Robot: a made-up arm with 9 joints. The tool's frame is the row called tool.
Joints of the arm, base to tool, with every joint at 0 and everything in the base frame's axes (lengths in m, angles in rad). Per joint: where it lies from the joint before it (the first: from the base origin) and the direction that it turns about. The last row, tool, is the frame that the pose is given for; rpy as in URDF.
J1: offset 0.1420 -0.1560 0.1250 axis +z
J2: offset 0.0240 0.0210 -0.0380 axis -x
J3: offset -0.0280 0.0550 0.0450 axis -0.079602 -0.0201 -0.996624
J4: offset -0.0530 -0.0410 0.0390 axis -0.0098 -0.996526 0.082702
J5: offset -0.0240 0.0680 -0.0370 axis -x
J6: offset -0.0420 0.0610 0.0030 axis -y
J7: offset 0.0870 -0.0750 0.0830 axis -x
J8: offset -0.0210 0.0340 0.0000 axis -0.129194 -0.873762 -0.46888
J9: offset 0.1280 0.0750 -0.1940 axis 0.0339 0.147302 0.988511
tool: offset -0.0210 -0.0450 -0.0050 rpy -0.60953 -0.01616 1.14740
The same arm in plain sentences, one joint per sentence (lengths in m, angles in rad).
The arm has nine revolute joints in a row. What follows holds with every joint at zero, and every direction is one of the base frame's. The first joint sits 0.142 m along +x and 0.156 m along -y and 0.125 m along +z from the base frame's origin and rotates about +z. The second joint sits 0.024 m along +x and 0.021 m along +y and 0.038 m along -z from the first joint and rotates about -x. The third joint sits 0.028 m along -x and 0.055 m along +y and 0.045 m along +z from the second joint and rotates about the direction (-0.079602, -0.0201, -0.996624). The fourth joint sits 0.053 m along -x and 0.041 m along -y and 0.039 m along +z from the third joint and rotates about the direction (-0.0098, -0.996526, 0.082702). The fifth joint sits 0.024 m along -x and 0.068 m along +y and 0.037 m along -z from the fourth joint and rotates about -x. The sixth joint sits 0.042 m along -x and 0.061 m along +y and 0.003 m along +z from the fifth joint and rotates about -y. The seventh joint sits 0.087 m along +x and 0.075 m along -y and 0.083 m along +z from the sixth joint and rotates about -x. The eighth joint sits 0.021 m along -x and 0.034 m along +y from the seventh joint and rotates about the direction (-0.129194, -0.873762, -0.46888). The ninth joint sits 0.128 m along +x and 0.075 m along +y and 0.194 m along -z from the eighth joint and rotates about the direction (0.0339, 0.147302, 0.988511). The tool frame, which is the frame that the pose is given for, sits 0.021 m along -x and 0.045 m along -y and 0.005 m along -z from the ninth joint; its axes are the base frame's turned by roll -0.6095, pitch -0.0162 and yaw 1.1474 rad (as in URDF: about the fixed x, then y, then z).
